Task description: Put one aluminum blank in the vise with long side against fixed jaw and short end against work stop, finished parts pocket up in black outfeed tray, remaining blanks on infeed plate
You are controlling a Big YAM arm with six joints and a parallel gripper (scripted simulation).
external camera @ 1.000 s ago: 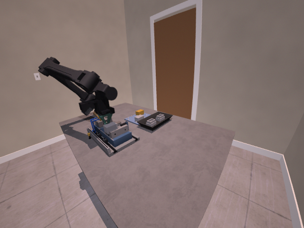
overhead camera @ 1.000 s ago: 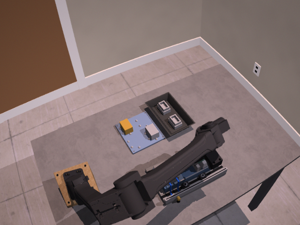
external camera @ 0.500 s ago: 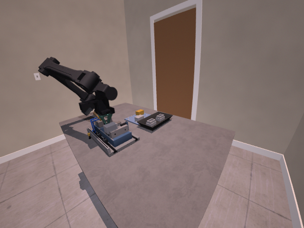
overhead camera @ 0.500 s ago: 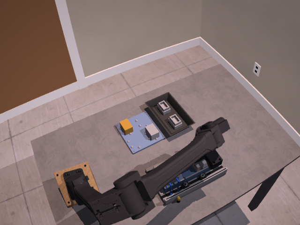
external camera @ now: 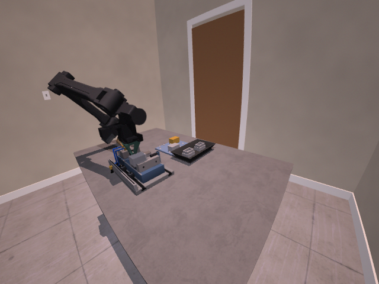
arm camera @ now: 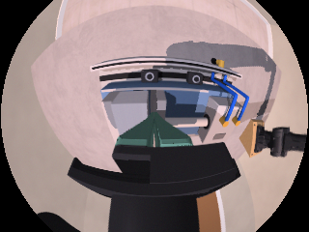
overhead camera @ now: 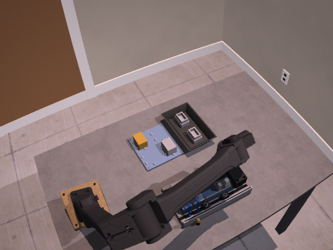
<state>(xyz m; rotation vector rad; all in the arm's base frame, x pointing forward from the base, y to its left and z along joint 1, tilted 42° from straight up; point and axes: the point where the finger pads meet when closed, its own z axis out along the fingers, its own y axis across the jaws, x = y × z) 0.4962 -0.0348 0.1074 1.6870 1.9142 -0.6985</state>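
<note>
The blue vise is 70 mm below my hand, 40 mm behind it and 30 mm to the left of it. The rest, counted from my hand: gray rail 70 mm to the right, 70 mm below, 30 mm behind; yellow brass blank 340 mm to the left, 210 mm behind, 80 mm below.
</note>
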